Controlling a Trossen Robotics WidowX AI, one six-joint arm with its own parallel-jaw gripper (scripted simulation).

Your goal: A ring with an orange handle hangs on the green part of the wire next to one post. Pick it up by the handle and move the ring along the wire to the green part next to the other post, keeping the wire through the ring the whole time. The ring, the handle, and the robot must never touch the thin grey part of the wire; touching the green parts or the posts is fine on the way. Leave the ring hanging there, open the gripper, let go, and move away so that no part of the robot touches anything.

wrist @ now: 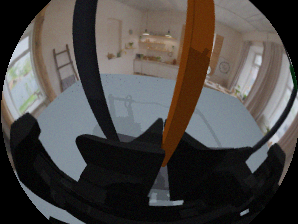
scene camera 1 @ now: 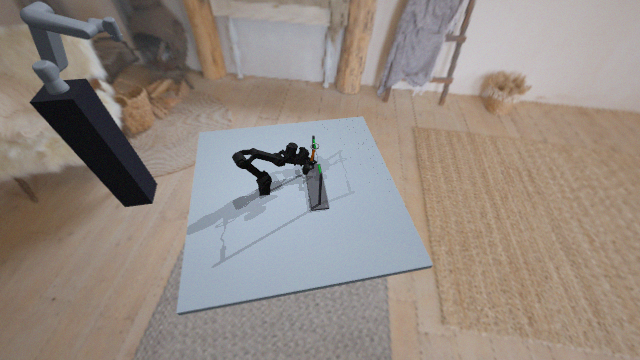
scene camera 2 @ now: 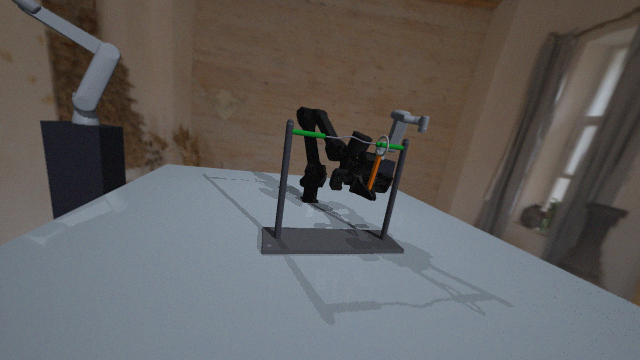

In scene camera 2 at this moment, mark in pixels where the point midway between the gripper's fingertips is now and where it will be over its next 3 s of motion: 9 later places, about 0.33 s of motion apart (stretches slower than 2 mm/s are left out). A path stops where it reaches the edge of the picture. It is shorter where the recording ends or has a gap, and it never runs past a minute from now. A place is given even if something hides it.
The gripper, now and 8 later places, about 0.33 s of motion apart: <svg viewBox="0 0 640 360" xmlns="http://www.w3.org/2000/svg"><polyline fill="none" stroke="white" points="373,199 374,202 373,204 372,201 369,196 366,193 364,191 360,184 358,183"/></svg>
